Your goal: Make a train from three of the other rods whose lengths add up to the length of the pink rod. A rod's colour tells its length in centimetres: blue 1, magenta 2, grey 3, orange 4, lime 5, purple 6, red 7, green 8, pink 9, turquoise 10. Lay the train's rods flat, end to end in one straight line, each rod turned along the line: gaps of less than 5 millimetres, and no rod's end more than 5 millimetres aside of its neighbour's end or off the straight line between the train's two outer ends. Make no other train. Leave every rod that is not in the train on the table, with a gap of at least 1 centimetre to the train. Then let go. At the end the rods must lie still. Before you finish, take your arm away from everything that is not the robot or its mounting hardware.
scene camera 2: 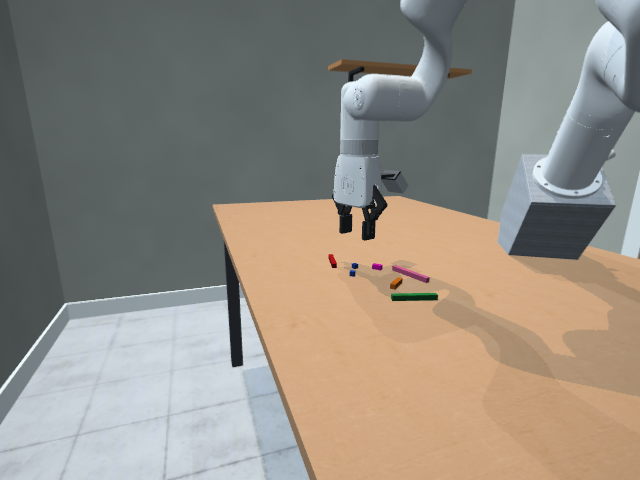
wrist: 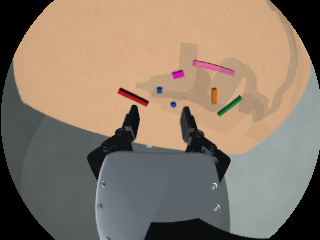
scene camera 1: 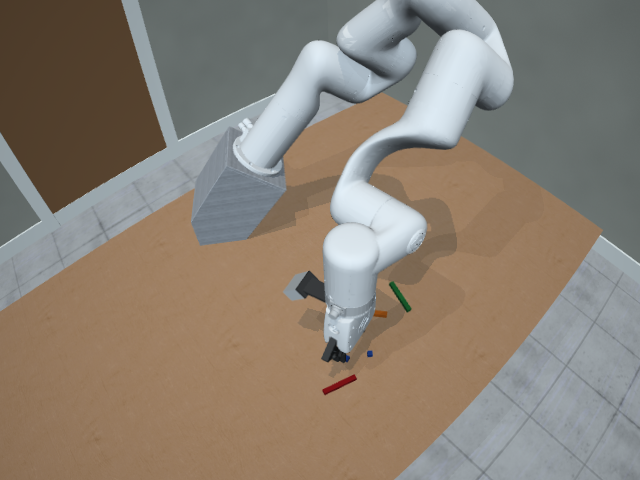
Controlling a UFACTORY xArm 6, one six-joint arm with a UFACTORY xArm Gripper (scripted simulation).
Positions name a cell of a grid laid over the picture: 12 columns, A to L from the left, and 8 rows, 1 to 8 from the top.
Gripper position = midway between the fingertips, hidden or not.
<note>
In view: the gripper (scene camera 2: G4).
The gripper shows as well in the wrist view (wrist: G4) and in scene camera 1 (scene camera 1: G6).
</note>
